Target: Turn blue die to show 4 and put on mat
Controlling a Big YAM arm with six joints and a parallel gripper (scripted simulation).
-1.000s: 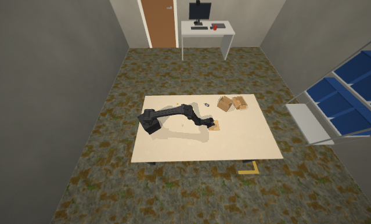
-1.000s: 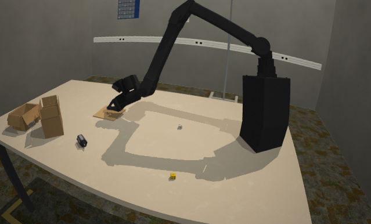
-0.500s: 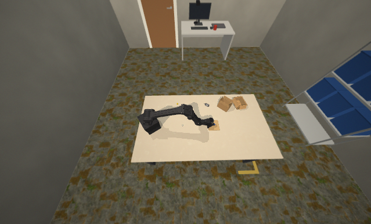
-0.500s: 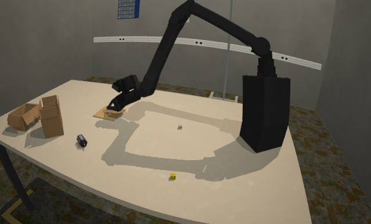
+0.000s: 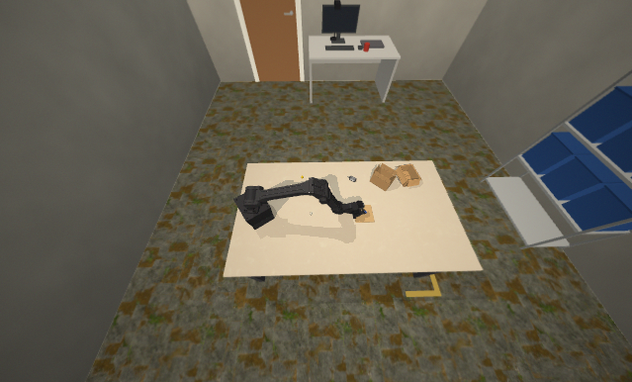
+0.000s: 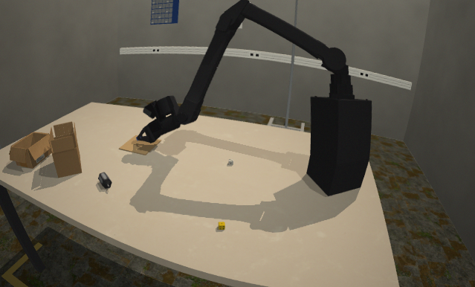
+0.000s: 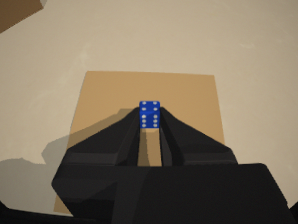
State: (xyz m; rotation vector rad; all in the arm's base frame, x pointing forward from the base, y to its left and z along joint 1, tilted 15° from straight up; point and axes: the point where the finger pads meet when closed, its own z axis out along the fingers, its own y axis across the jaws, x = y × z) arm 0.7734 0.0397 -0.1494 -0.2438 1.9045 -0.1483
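Now: the blue die 1 cm ahead of my hand. Also, from my hand: mat: 3 cm below; then yellow die: 48 cm behind, 33 cm to the left, 2 cm below; then white die: 39 cm behind, 1 cm to the right, 2 cm below.
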